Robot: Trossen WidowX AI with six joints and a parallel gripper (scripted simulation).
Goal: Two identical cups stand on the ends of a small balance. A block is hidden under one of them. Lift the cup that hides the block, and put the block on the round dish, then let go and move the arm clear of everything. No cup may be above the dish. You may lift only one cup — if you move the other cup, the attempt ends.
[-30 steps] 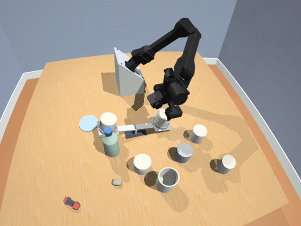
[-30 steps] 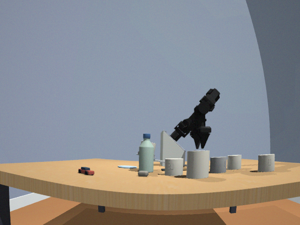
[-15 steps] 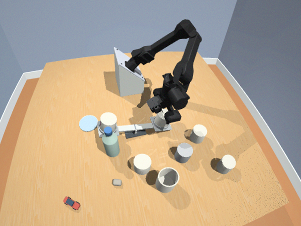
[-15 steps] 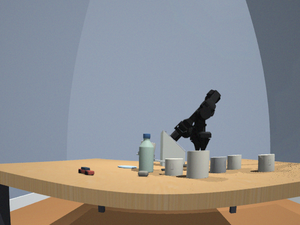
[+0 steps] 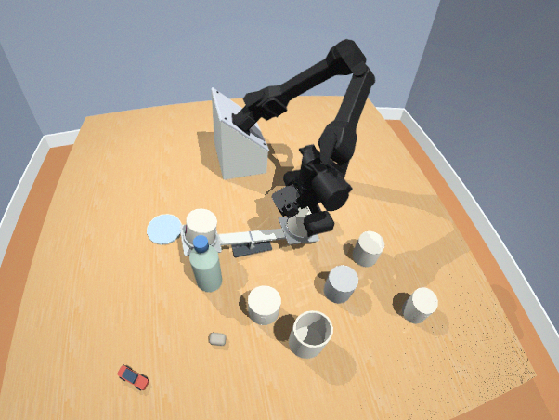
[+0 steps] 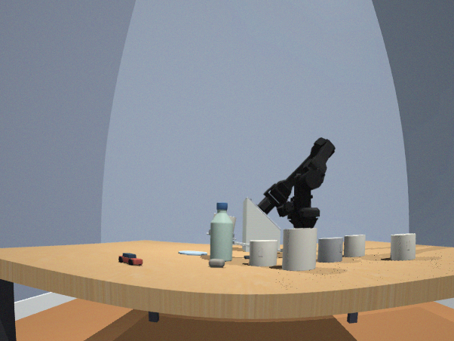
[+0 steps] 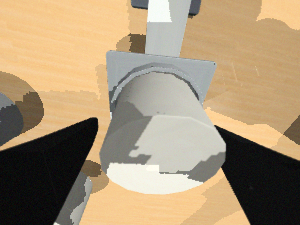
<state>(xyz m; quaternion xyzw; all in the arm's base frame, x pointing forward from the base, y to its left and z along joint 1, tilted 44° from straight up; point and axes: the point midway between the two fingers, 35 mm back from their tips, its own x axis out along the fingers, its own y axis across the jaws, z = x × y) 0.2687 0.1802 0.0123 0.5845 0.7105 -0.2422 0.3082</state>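
Right now the balance is 20 mm ahead of my gripper tip, 140 mm to the right of it and 20 mm below it. Also, from my gripper tip: teal block 10 mm below; green bottle 120 mm ahead, 250 mm to the right, 60 mm above; mug 300 mm ahead, 40 mm to the right, 10 mm below.
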